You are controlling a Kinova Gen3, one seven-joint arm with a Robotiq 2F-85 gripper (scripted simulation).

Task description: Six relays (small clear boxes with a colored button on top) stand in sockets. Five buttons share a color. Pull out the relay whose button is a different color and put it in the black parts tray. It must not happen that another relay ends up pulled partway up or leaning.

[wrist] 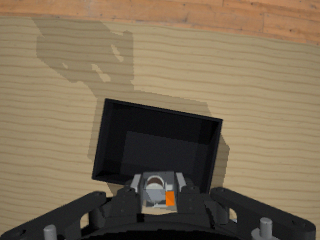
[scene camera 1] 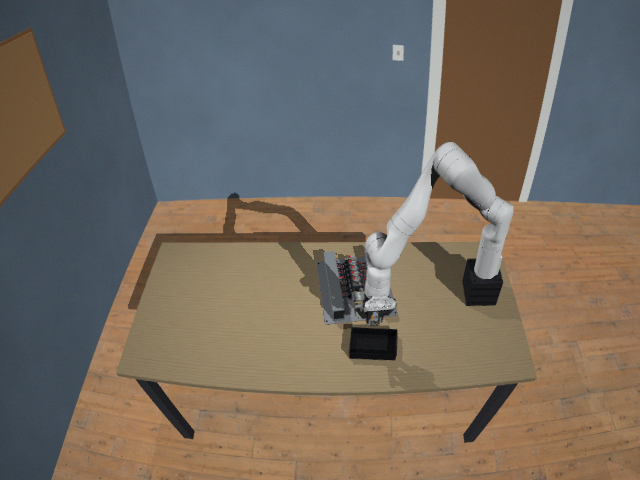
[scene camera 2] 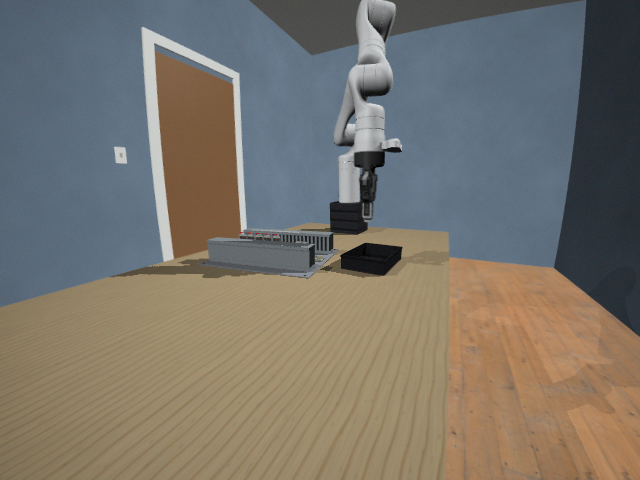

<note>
In view: my gripper [scene camera 2: 367, 217], a black parts tray [scene camera 2: 370, 258] and a relay [wrist: 158, 188].
The black parts tray is seen too in the wrist view [wrist: 132, 140] and in scene camera 1 [scene camera 1: 367, 343]. My gripper is seen too in the wrist view [wrist: 158, 184].
</note>
